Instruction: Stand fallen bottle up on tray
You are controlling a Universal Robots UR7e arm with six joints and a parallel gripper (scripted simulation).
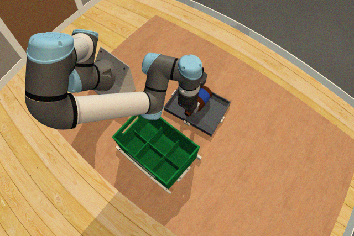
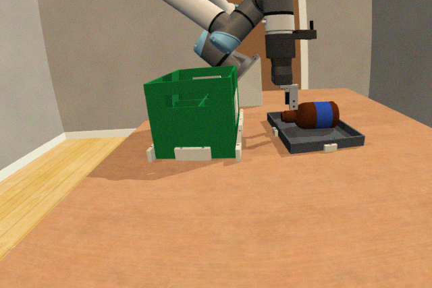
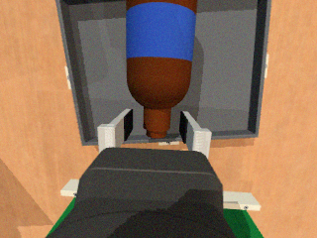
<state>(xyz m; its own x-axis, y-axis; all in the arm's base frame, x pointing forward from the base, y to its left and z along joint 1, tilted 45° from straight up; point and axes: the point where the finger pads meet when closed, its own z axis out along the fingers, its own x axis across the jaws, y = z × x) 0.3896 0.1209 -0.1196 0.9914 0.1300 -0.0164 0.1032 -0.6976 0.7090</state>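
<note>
Now: hand 5 cm to the right of the bottle and 4 cm above it. The rest, counted from my hand: green crate: 3 cm ahead, 24 cm to the right; then dark grey tray: 5 cm to the left, 7 cm below.
</note>
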